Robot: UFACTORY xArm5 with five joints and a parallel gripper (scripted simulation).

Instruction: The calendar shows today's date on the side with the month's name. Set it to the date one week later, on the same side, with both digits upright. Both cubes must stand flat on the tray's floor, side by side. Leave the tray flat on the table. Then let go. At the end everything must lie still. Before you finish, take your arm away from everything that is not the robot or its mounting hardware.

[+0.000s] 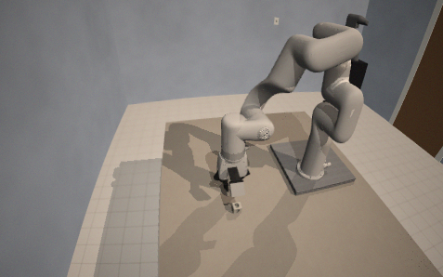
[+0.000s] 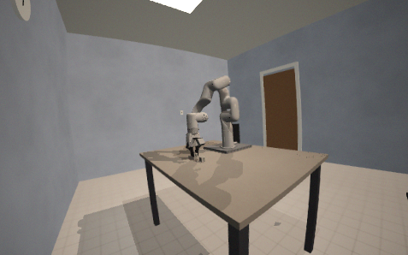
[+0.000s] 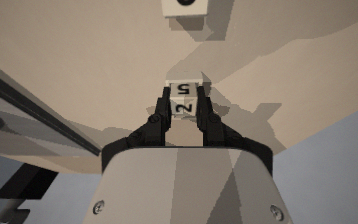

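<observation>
My gripper is now 30 mm above the calendar tray and 20 mm to the left of it.
</observation>
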